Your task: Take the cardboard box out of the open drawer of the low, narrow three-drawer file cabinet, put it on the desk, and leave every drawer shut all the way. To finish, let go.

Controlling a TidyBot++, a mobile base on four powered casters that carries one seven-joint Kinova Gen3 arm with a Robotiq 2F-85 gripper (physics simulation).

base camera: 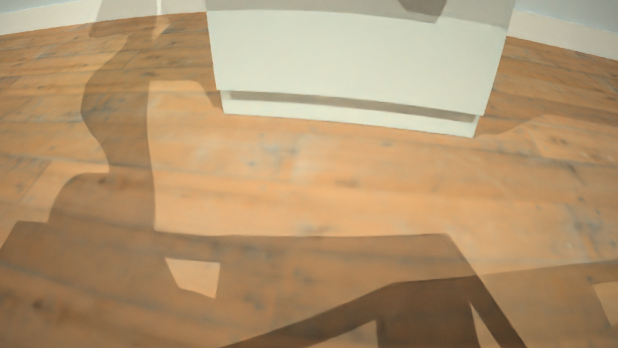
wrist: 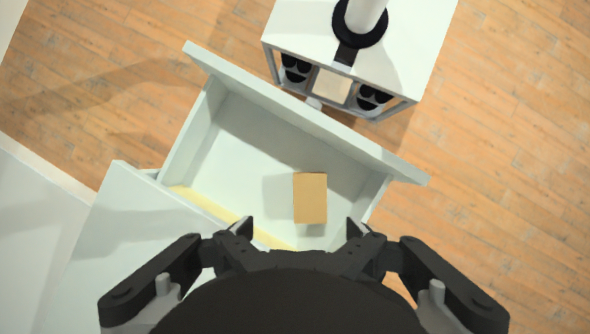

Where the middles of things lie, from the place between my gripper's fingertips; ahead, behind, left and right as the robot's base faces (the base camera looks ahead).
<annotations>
The cardboard box [wrist: 309,188] is 2 cm to the left of my hand and 17 cm below it.
</annotations>
